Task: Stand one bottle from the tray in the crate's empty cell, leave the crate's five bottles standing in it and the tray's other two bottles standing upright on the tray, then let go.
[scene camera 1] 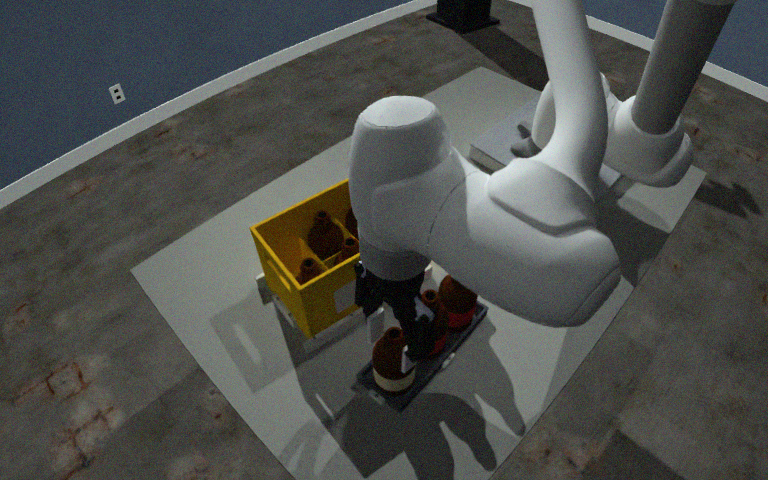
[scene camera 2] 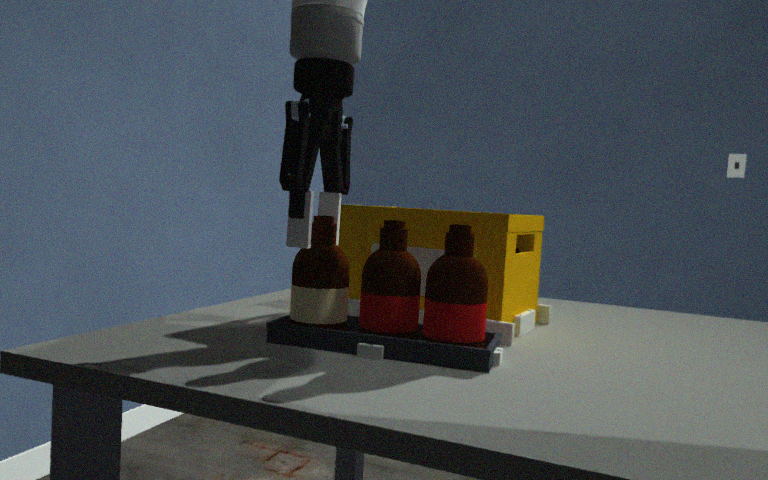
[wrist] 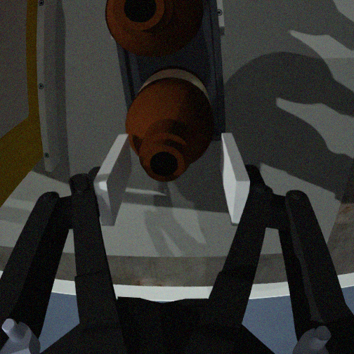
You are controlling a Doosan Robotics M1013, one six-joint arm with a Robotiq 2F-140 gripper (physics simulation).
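Places are measured from the arm's base along level axes (x right, y ahead, z up), in millimetres.
Pixels of known places: gripper, fingertip midpoint: (scene camera 1: 392, 352) (scene camera 2: 313, 245).
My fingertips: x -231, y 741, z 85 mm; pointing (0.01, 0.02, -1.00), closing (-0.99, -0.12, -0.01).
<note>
For each thing: its top centre in the pictures, then the offset to it from my fingertips. Level surfaces: height alone.
- cream-labelled bottle at its top centre: (scene camera 2: 323, 215) (scene camera 1: 394, 333) dx +7, dy -9, dz +39 mm
- dark tray at its top centre: (scene camera 2: 385, 327) (scene camera 1: 426, 340) dx +24, dy -99, dz -95 mm
- yellow crate at its top centre: (scene camera 2: 443, 210) (scene camera 1: 336, 222) dx +253, dy -68, dz +54 mm
- grey table at its surface level: dz -121 mm
A cream-labelled bottle (scene camera 1: 389, 362) (scene camera 2: 318, 277) (wrist: 170, 115) stands upright at one end of the dark tray (scene camera 1: 419, 379) (scene camera 2: 430, 350) (wrist: 217, 90). Two red-labelled bottles stand upright beside it: the middle one (scene camera 2: 390, 277) (wrist: 160, 40) and the far one (scene camera 1: 457, 300) (scene camera 2: 456, 283). My gripper (scene camera 1: 390, 341) (scene camera 2: 315, 232) (wrist: 174, 151) is open, pointing down, its pads on both sides of the cream-labelled bottle's neck, with gaps in the wrist view. The yellow crate (scene camera 1: 317, 305) (scene camera 2: 523, 283) (wrist: 15, 160) holds bottles, including one (scene camera 1: 323, 237) in back; my arm hides part of it.
The crate stands close beside the tray, its walls higher than the tray. White blocks (scene camera 2: 369, 351) (scene camera 2: 525, 321) sit against the tray and the crate on the grey table (scene camera 1: 181, 283) (scene camera 2: 623, 384). The middle bottle stands close to the cream-labelled one.
</note>
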